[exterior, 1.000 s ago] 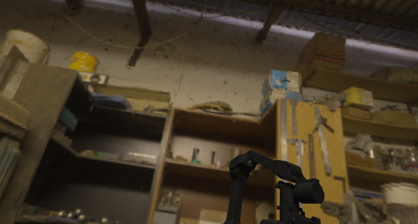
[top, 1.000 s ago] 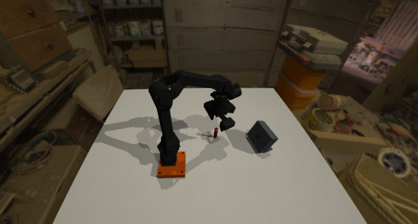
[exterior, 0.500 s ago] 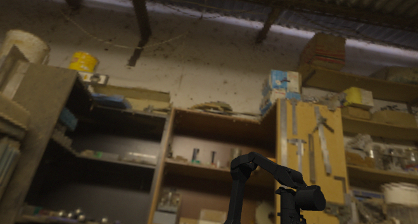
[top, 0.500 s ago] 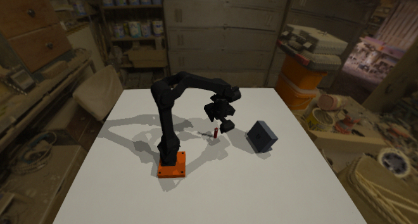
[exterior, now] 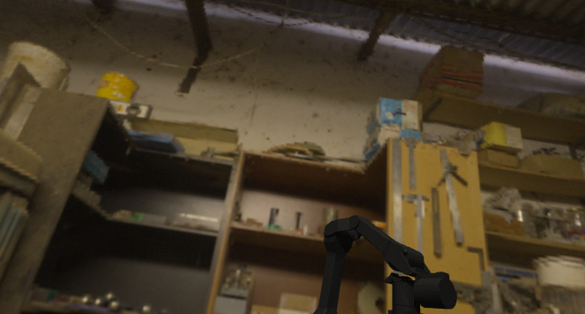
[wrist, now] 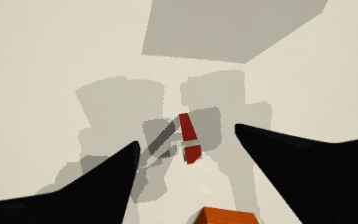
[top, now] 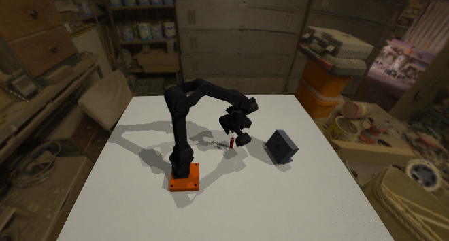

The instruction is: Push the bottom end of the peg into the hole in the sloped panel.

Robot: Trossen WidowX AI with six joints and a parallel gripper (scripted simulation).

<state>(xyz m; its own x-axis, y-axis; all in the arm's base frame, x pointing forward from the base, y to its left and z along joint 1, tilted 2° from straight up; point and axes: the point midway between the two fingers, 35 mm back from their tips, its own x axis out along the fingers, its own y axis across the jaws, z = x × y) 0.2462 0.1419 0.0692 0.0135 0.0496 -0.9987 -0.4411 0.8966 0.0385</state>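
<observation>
Right now the red peg is right at my gripper tip. Round my gripper tip: dark sloped panel: 24 cm ahead, 7 cm to the right, 1 cm above.
</observation>
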